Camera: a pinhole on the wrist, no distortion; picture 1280 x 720 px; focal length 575.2 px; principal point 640.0 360.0 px. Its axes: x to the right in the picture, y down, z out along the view. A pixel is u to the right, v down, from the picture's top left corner.
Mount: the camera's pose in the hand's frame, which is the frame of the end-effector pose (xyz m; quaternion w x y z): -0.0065 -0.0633 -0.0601 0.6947 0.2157 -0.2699 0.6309
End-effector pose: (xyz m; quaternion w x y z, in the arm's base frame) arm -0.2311 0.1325 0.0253 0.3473 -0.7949 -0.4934 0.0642
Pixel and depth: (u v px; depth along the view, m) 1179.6 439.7 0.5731
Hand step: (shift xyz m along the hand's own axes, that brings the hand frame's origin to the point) -0.1130 -0.0128 0.7209
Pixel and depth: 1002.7 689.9 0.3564
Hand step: -0.2330 -0.0980 0.3483
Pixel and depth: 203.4 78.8 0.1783
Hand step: 0.0538 -0.2900 -0.0084
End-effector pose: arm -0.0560 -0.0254 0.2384 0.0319 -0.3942 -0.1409 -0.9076
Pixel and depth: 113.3 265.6 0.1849
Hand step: -0.0052 -0.3137 -0.0277
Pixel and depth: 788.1 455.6 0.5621
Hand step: -0.1486 -0.3028 0.4576
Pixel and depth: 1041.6 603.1 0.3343
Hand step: -0.1676 -0.0842 0.3397
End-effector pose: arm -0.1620 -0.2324 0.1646 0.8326 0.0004 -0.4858 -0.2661
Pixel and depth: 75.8 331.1 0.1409
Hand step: -0.0220 -0.2593 -0.0420
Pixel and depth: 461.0 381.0 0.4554
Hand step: -0.0781 -0.4607 0.1942
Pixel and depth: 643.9 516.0 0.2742
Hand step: -0.1084 -0.2292 0.1468
